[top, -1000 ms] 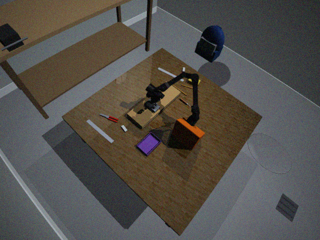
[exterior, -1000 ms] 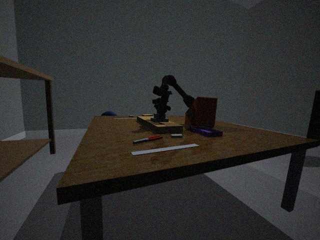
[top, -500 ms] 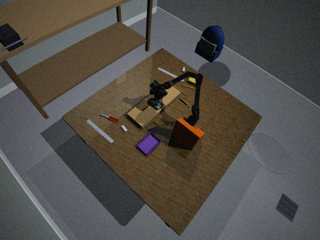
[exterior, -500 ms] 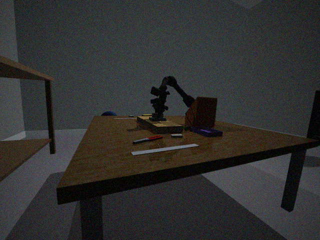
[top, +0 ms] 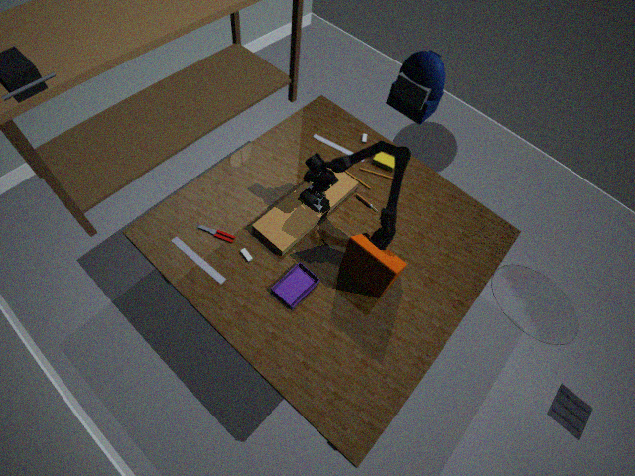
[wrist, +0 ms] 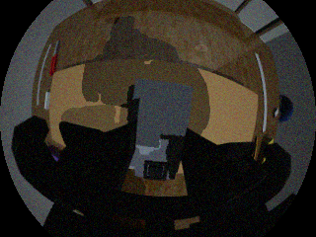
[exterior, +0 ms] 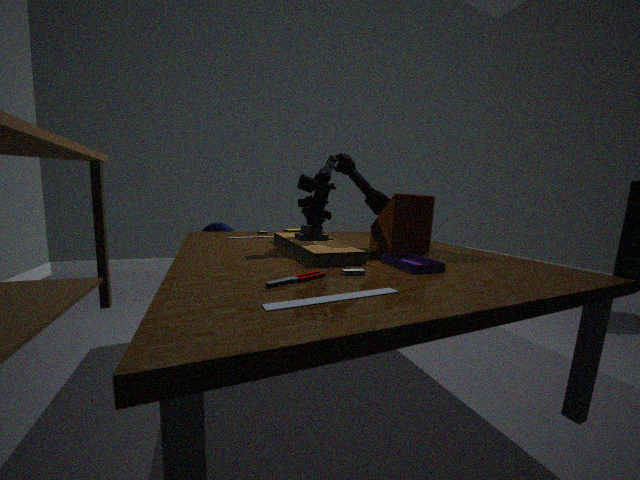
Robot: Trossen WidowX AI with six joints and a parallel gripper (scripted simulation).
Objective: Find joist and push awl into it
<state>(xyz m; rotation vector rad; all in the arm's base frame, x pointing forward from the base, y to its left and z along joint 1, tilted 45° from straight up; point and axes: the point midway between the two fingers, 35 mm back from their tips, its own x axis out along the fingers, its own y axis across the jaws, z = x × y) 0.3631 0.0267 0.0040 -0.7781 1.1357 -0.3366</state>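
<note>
The purple tray lies 270 mm behind my gripper tip, 310 mm to the left of it and 50 mm below it. From my gripper tip the other things lie so: awl (160 mm behind, 210 mm to the right, 60 mm below); stud finder (20 mm behind, 20 mm above); yellow block (20 mm behind, 470 mm to the right, 50 mm below).
</note>
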